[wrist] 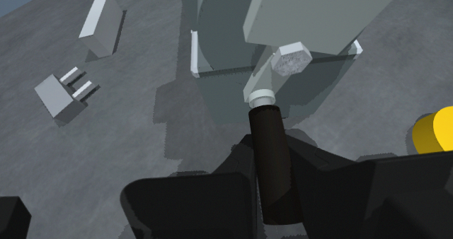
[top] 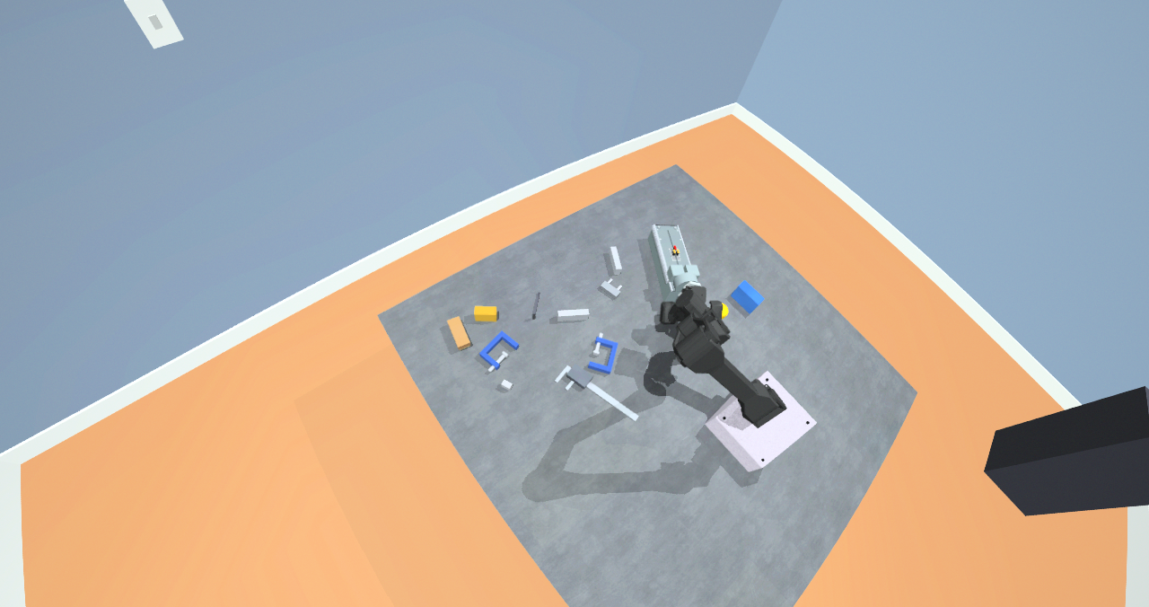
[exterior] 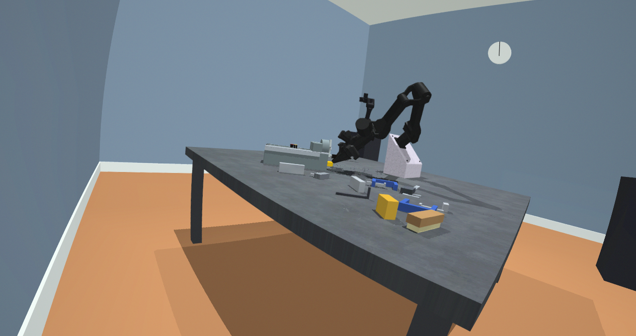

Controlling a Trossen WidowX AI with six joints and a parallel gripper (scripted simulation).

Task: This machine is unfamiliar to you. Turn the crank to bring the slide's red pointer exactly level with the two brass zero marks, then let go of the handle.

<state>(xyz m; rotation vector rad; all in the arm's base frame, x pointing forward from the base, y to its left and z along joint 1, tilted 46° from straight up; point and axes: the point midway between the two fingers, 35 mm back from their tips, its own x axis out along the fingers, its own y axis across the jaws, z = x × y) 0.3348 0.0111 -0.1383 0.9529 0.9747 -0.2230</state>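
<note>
Right now the dark handle is 10 mm behind my gripper tip, 10 mm to the left of it and 30 mm above it. Also, from my gripper tip: red pointer 150 mm ahead, 110 mm to the right, 50 mm above; yellow round piece 90 mm behind, 120 mm to the right, 30 mm below; pronged grey block 180 mm ahead, 120 mm to the left, 30 mm below.
</note>
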